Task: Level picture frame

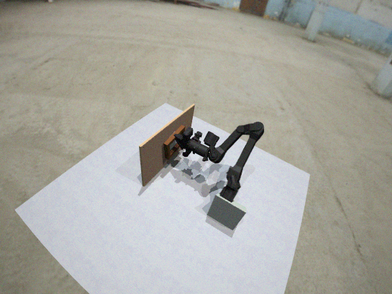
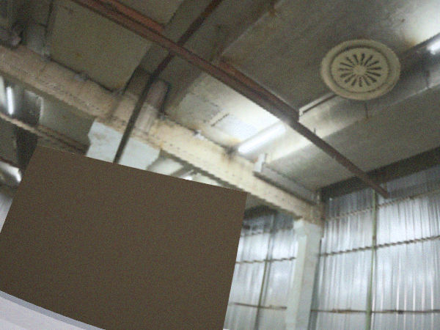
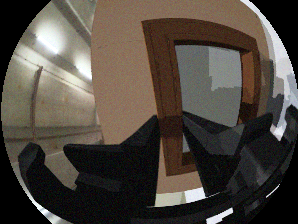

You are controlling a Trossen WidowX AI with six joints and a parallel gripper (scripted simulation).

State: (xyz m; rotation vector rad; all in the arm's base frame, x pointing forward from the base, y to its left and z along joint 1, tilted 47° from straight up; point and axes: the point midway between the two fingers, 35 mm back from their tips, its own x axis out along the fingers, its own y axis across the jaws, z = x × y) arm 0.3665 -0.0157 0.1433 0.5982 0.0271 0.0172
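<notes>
My gripper tip is 50 mm above the brown wooden picture frame, 10 mm to the left of it and 10 mm short of it. The rest, counted from my gripper tip: wall board (70 mm below, 20 mm ahead).
</notes>
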